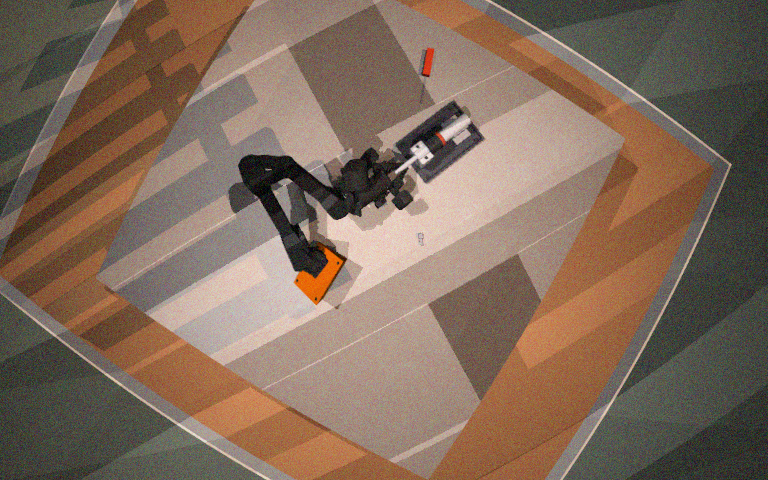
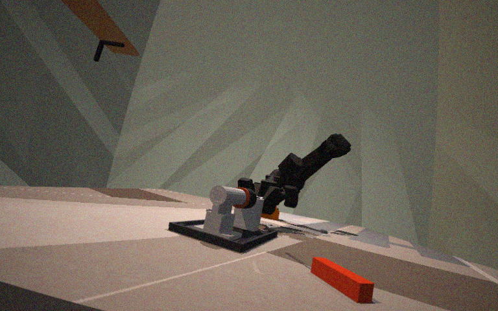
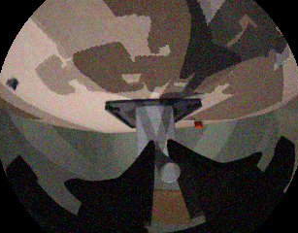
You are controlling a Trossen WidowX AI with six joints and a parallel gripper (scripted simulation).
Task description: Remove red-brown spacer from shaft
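The light shaft lies 60 mm ahead of my gripper tip, 20 mm to the right of it and 20 mm above it. Also, from my gripper tip: small grey piece 170 mm to the right, 140 mm behind, 60 mm below; dark spacer 110 mm ahead, 30 mm to the right, 20 mm above; red-brown spacer 120 mm ahead, 30 mm to the right, 20 mm above.
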